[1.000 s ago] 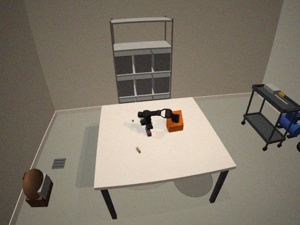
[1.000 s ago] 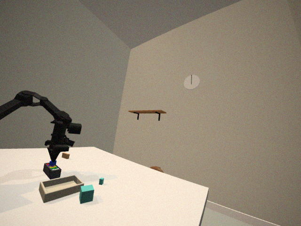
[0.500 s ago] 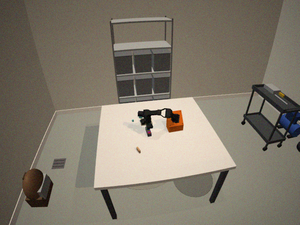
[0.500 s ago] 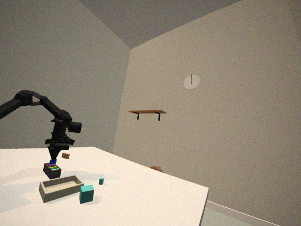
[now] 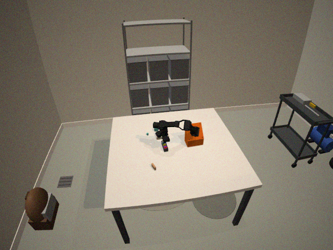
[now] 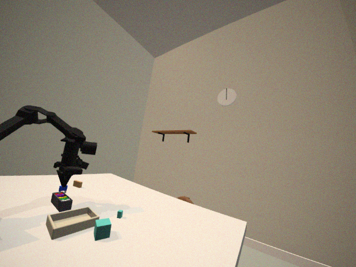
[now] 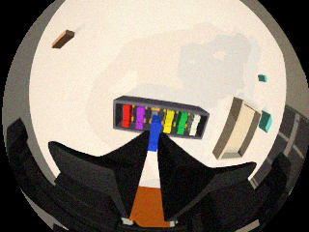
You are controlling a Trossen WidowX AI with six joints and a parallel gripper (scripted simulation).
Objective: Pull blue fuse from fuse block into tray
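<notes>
My gripper tip is 19 cm to the left of the grey tray, 8 cm above it and 2 cm past it. From my gripper tip the other things lie so: small wooden block (23 cm to the left, 16 cm ahead, 6 cm below); then small teal cube (26 cm to the right, 12 cm ahead, 7 cm below); then blue fuse (1 cm below).
</notes>
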